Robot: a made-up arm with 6 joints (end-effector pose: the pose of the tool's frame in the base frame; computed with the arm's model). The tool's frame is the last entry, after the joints.
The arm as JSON. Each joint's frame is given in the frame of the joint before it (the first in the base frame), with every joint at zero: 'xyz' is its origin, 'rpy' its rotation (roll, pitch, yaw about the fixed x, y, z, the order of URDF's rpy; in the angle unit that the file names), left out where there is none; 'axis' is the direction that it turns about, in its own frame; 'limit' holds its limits. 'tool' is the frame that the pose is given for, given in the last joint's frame.
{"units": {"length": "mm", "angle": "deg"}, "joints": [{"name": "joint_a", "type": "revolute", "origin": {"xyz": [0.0, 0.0, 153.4], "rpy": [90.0, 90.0, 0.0]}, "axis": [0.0, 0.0, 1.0], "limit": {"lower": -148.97, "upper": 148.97}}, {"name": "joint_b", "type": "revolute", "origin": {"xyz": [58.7, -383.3, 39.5], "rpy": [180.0, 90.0, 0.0]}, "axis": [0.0, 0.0, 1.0], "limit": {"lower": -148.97, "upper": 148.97}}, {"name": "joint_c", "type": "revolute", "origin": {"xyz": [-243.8, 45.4, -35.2], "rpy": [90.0, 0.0, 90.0]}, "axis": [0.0, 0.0, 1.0], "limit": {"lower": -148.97, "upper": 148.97}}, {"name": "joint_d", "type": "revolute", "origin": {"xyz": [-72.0, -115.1, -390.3], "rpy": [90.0, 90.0, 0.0]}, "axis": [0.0, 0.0, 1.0], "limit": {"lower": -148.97, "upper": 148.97}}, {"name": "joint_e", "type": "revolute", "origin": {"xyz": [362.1, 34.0, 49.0], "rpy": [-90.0, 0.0, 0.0]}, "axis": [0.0, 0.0, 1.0], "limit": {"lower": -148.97, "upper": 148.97}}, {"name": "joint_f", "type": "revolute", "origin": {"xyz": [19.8, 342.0, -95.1], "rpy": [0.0, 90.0, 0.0]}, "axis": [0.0, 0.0, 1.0], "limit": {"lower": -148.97, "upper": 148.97}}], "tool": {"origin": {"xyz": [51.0, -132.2, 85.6], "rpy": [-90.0, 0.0, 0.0]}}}
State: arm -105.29 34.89 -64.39 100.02 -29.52 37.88
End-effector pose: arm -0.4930 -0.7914 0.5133 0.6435 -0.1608 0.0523 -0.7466
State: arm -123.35 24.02 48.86 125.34 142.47 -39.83
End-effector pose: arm 0.0431 -0.6660 0.6230 0.7224 0.5853 0.0873 -0.3576
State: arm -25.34 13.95 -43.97 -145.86 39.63 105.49
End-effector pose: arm -0.3885 -0.4677 0.4359 0.2633 -0.5773 0.3704 -0.6784
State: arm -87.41 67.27 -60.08 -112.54 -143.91 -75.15
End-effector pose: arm 0.1272 0.2911 -0.1591 0.6443 -0.0176 -0.2846 -0.7097
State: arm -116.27 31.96 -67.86 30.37 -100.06 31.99
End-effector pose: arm -0.4564 -0.9755 -0.1270 0.4310 0.5838 -0.0119 -0.6880
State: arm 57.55 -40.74 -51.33 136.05 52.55 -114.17
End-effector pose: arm -0.4324 -0.3105 -0.5088 0.0796 0.9545 0.1988 0.2075
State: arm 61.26 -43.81 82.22 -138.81 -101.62 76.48
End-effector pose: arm 0.1584 0.2049 -0.6266 0.3250 0.8508 0.3270 0.2522
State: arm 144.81 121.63 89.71 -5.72 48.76 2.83
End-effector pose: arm -0.1242 0.4380 0.6212 0.0865 -0.9129 -0.0161 -0.3987
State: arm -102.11 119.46 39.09 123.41 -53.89 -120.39
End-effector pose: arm 0.1843 -0.3406 0.1293 0.1925 -0.1622 -0.9647 -0.0768
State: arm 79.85 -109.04 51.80 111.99 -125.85 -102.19
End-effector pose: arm -0.0534 0.6867 -0.3494 0.0241 -0.7772 0.5668 0.2720
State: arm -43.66 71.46 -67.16 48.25 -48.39 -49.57
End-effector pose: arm 0.0724 -0.4608 -0.5772 0.5109 0.7560 0.2717 0.3061
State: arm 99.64 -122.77 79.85 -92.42 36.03 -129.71
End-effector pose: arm 0.5235 0.1581 -0.8594 0.8942 0.0807 0.1134 0.4254
